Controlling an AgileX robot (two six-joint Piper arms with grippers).
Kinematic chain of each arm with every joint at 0, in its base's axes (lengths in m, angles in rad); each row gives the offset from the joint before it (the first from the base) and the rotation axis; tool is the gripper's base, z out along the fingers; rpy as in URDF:
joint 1: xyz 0 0 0.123 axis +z
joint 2: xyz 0 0 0 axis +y
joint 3: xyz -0.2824 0 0.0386 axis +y
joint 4: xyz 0.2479 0 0.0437 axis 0.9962 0 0.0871
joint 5: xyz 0 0 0 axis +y
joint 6: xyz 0.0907 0 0.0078 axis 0.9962 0 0.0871
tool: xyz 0 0 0 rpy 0 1.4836 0
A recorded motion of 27 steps. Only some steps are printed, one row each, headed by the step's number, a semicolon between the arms.
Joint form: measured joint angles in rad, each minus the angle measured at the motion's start. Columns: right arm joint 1, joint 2, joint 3, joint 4, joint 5, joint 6; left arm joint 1, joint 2, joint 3, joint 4, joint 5, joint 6.
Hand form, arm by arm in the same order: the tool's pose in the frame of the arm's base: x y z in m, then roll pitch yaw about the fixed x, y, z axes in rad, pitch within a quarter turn. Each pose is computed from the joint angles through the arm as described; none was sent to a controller.
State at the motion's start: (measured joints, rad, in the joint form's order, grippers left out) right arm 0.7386 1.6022 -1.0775 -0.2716 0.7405 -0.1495; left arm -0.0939 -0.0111 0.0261 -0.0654 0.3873 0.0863
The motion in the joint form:
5: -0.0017 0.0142 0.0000 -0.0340 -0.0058 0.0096; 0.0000 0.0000 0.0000 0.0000 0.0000 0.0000
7: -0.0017 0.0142 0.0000 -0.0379 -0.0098 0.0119; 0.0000 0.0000 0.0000 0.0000 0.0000 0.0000
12: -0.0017 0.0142 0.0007 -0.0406 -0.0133 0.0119; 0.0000 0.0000 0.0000 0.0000 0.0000 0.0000
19: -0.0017 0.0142 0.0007 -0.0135 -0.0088 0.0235; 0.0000 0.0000 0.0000 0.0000 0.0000 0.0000
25: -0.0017 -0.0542 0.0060 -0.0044 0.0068 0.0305; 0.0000 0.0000 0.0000 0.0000 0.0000 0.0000
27: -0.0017 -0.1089 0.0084 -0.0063 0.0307 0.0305; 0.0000 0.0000 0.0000 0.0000 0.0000 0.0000
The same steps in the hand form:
5: 0.2507 0.2027 0.2317 -2.8036 0.3078 -2.0241; 0.0518 -0.0071 0.1702 3.0872 1.2561 2.9645
7: 0.2511 0.2028 0.2319 -2.7999 0.3110 -2.0222; 0.0518 -0.0071 0.1702 3.0872 1.2561 2.9645
12: 0.2513 0.2029 0.2319 -2.7969 0.3127 -2.0192; 0.0518 -0.0071 0.1702 3.0872 1.2561 2.9645
19: 0.2499 0.2036 0.2313 -2.8255 0.3210 -2.0515; 0.0518 -0.0071 0.1702 3.0872 1.2561 2.9645
25: 0.2421 0.1969 0.2509 -2.8170 0.3707 -2.0626; 0.0518 -0.0071 0.1702 3.0872 1.2561 2.9645
27: 0.2353 0.1899 0.2661 -2.8023 0.3969 -2.0625; 0.0518 -0.0071 0.1702 3.0872 1.2561 2.9645

